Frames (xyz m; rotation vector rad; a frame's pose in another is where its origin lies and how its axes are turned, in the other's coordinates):
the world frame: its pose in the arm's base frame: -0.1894 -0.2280 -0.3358 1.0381 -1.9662 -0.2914
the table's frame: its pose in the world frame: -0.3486 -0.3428 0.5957 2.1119 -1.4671 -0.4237
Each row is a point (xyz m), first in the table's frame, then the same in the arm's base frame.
Working: the table's frame: its pose in the arm's base frame: -0.3698 -0.2830 -1.0830 -1.1554 1.0665 -0.6606

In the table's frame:
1: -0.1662 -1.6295 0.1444
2: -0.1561 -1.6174 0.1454
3: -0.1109 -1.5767 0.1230
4: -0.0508 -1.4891 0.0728
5: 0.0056 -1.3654 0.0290
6: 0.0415 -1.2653 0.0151
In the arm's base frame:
1: -0.1440 -0.5860 0.5173
2: -0.1403 -0.5906 0.5026
3: -0.1474 -0.6259 0.4488
4: -0.1787 -0.6707 0.3447
5: -0.2090 -0.6986 0.2080
6: -0.2176 -0.7042 0.1012

